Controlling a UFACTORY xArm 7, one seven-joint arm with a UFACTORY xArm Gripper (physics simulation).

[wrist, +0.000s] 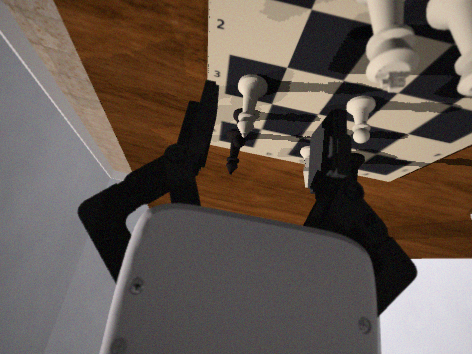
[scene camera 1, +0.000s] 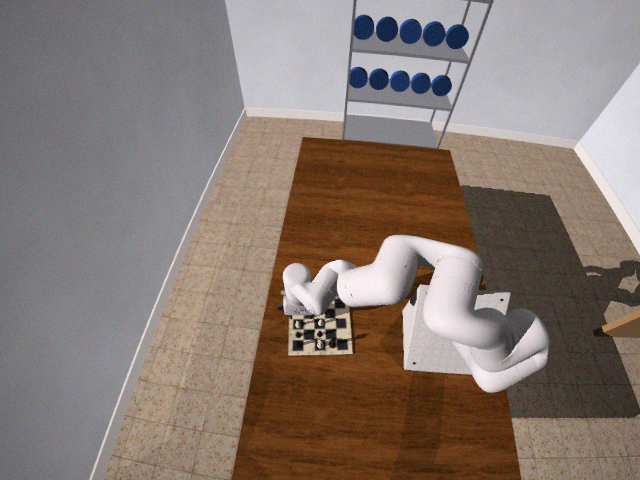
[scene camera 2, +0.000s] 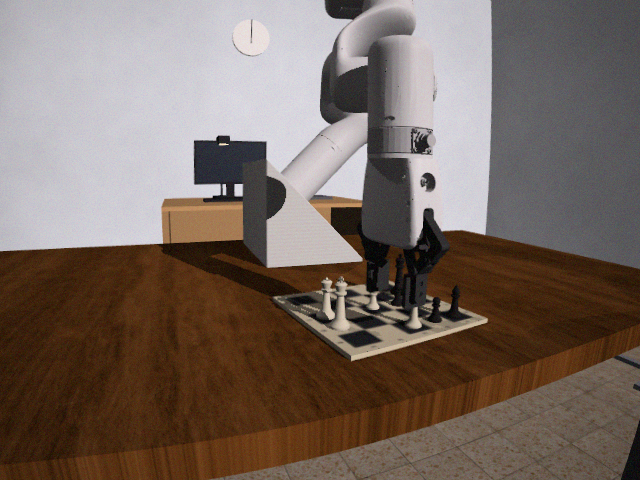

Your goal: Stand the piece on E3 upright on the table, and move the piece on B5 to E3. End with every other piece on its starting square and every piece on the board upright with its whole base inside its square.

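Pixels of known places: gripper, fingertip midpoint: (wrist: 270, 110) (scene camera 1: 301, 315) (scene camera 2: 394, 298); arm's base, link origin: (scene camera 2: 287, 194).
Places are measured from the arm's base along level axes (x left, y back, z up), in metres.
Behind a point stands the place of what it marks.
The white bishop (scene camera 1: 298, 323) {x -0.002, y -0.507, z -0.104 m} (scene camera 2: 413, 319) {x -0.009, y -0.513, z -0.124 m} (wrist: 249, 102) {x -0.010, y -0.510, z -0.115 m} stands upright on E3 of the chessboard (scene camera 1: 336, 352) {x 0.082, y -0.371, z -0.134 m} (scene camera 2: 398, 343) {x -0.053, y -0.546, z -0.134 m} (wrist: 250, 30) {x -0.047, y -0.522, z -0.134 m}. The tall black king (scene camera 1: 332, 343) {x 0.058, y -0.387, z -0.109 m} (scene camera 2: 399, 276) {x 0.053, y -0.390, z -0.106 m} (wrist: 357, 160) {x 0.046, y -0.385, z -0.128 m} stands on B5; in the wrist view a finger hides most of it. My gripper (scene camera 2: 396, 289) {x -0.031, y -0.500, z -0.098 m} (wrist: 270, 110) {x -0.031, y -0.500, z -0.098 m} is open, low over the board and pointing down. In the wrist view the bishop shows between the two fingers, nearer the left one, with nothing gripped. In scene camera 2 one finger hides the bishop's upper part. In scene camera 1 the fingertips are hidden.
A black pawn (scene camera 2: 435, 311) {x 0.028, y -0.509, z -0.120 m} is on E4 and a black bishop (scene camera 2: 455, 303) {x 0.063, y -0.508, z -0.115 m} on E5, close beside E3. A white pawn (scene camera 2: 372, 301) {x -0.021, y -0.434, z -0.124 m} is on C3. A white knight (scene camera 1: 320, 344) {x 0.066, y -0.427, z -0.103 m} is on C5. Two tall white pieces stand by the board's other edge.
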